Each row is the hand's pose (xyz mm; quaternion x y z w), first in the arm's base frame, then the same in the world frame.
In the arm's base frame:
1: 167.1 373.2 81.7 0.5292 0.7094 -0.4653 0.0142
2: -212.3 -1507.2 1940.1 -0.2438 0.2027 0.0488 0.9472
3: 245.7 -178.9 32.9 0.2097 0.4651 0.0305 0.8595
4: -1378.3 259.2 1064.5 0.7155 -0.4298 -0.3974 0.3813
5: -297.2 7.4 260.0 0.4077 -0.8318 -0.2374 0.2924
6: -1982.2 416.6 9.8 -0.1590 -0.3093 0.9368 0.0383
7: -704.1 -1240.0 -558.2 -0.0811 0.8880 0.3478 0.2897
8: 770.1 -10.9 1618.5 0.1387 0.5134 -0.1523 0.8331
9: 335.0 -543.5 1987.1 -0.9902 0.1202 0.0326 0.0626
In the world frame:
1: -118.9 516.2 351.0 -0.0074 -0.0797 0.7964 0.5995
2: 1881.6 -1204.6 763.7 -0.2098 0.9574 -0.0561 0.1901
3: -124.4 51.3 662.8 0.0512 0.8756 -0.4798 0.0223
4: 1560.0 1061.5 852.2 -0.2224 -0.1245 -0.7782 0.5740
5: 336.4 449.6 762.6 -0.3005 -0.2578 -0.3435 0.8516
6: 1007.5 1792.2 1666.1 0.6374 0.1391 0.5855 0.4812
7: 67.4 -91.0 2186.1 -0.4234 -0.7136 0.0449 0.5564
8: 861.6 -512.1 -573.2 0.1153 -0.8532 0.5005 0.0909
9: 1480.4 -773.4 -176.3 0.3736 -0.3613 -0.8088 0.2752

